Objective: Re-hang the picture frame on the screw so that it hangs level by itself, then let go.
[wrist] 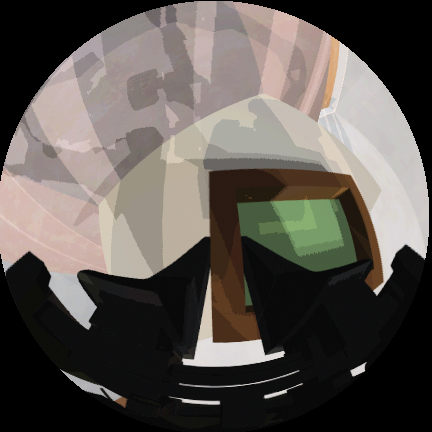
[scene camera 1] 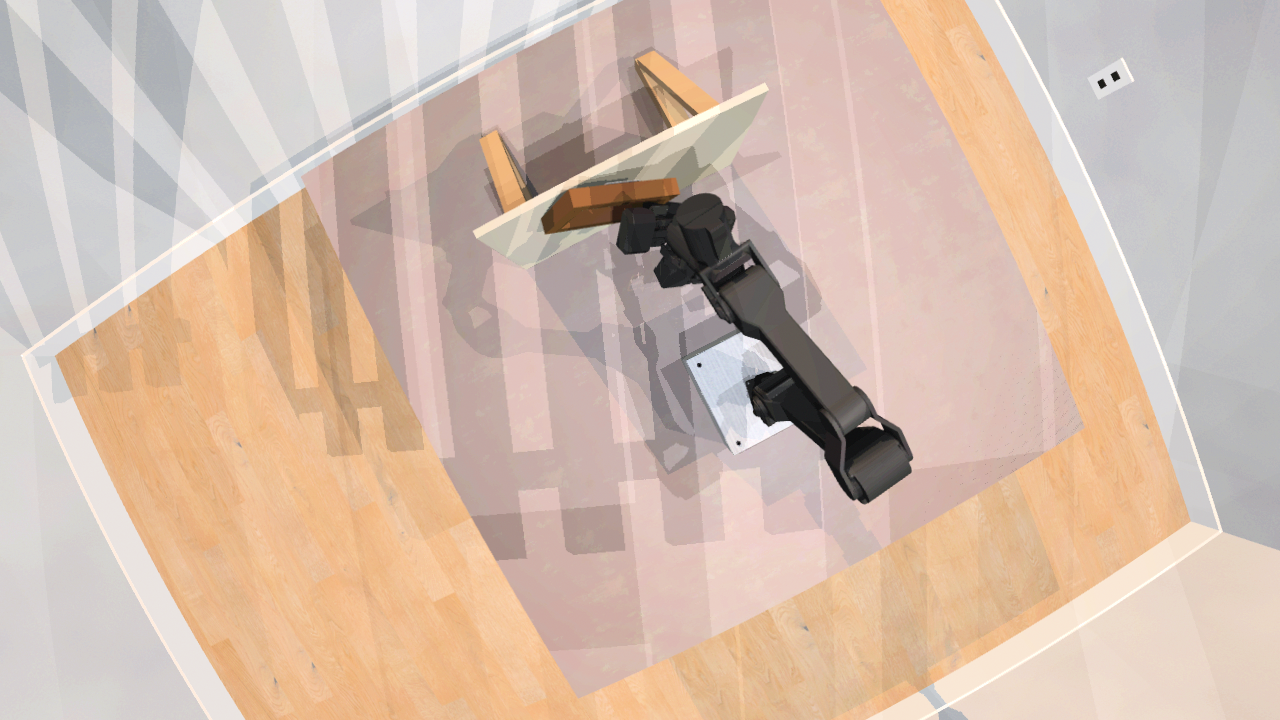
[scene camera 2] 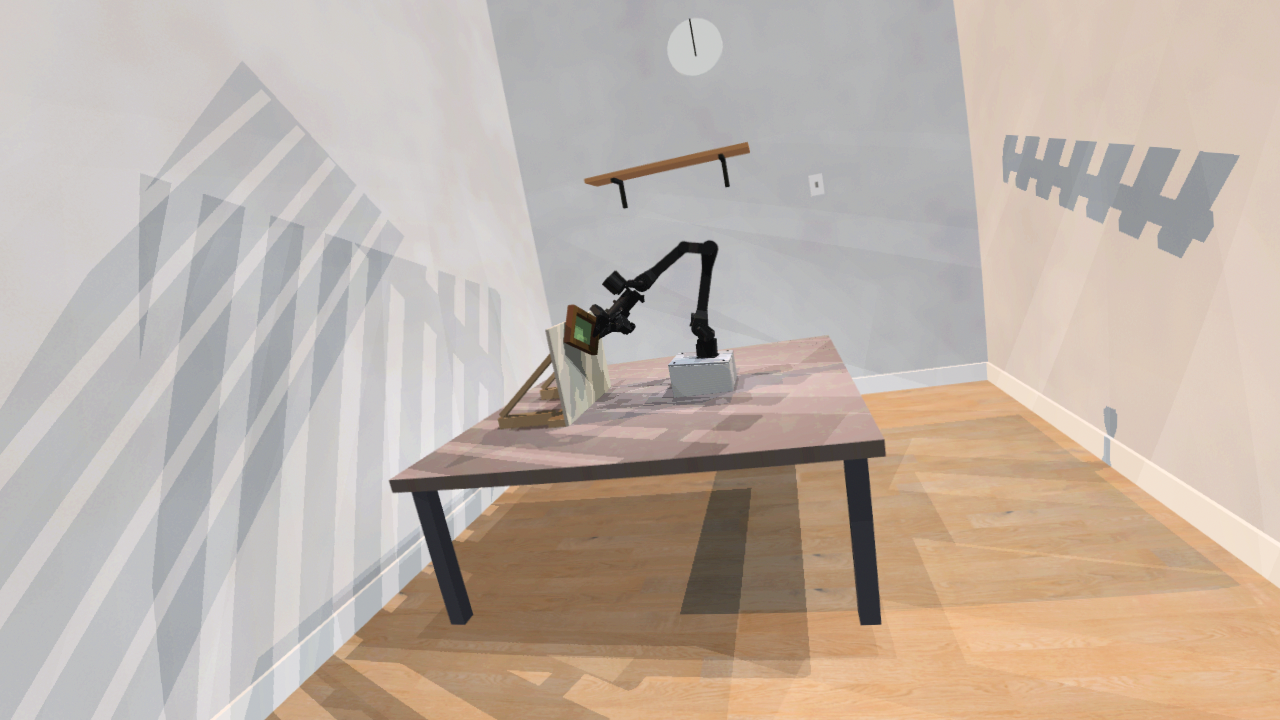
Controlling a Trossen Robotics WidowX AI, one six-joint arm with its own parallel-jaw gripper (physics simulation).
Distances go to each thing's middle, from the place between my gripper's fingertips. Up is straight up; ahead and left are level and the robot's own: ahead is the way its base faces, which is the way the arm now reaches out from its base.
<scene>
The picture frame point(scene camera 1: 578, 208) lies 60 mm to the left of my hand, 40 mm above it and 10 mm ahead of it. Round my hand: wooden easel support point(scene camera 1: 672, 113): 190 mm ahead, 110 mm below, 50 mm to the left; then cream board point(scene camera 1: 708, 142): 80 mm below, 60 mm ahead, 30 mm to the left.
</scene>
